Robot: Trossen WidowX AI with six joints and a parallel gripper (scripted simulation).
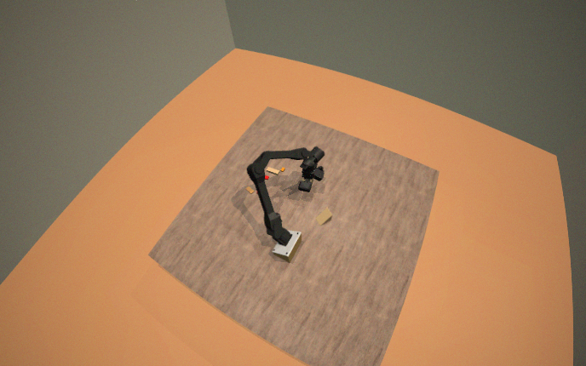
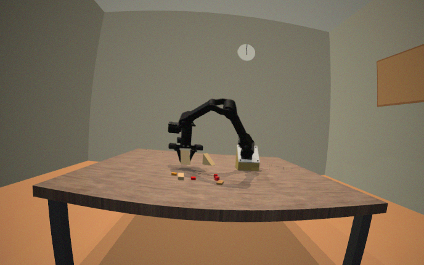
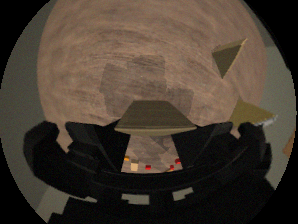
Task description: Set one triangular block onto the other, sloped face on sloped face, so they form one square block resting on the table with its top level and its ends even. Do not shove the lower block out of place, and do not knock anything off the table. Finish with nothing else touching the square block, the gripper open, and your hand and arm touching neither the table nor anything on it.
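My gripper tip is 10 mm to the left of the triangular block and 10 mm below it. The rest, counted from my gripper tip: orange piece (190 mm to the left, 30 mm below, 30 mm ahead).
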